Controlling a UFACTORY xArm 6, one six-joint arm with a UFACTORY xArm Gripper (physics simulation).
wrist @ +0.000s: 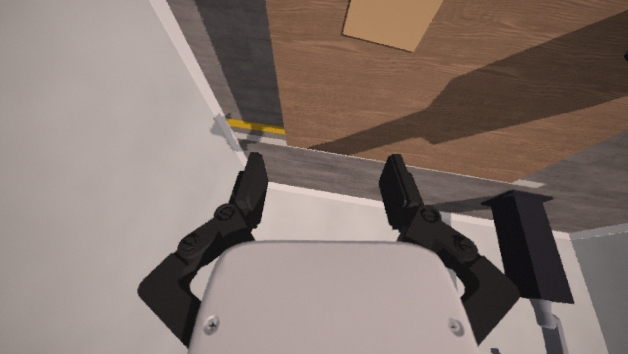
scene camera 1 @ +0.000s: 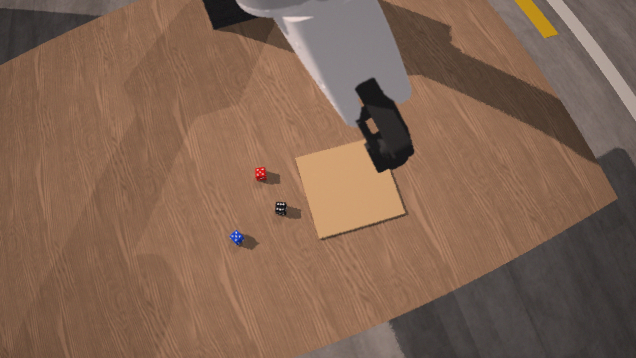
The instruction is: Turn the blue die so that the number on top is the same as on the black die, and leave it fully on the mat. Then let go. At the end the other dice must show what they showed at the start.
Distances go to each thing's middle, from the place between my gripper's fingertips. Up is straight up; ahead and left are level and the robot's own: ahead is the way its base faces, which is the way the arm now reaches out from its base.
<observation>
My gripper is now 34 cm above the tan mat (scene camera 1: 344,190), 7 cm past it and 3 cm to the right of it.
</observation>
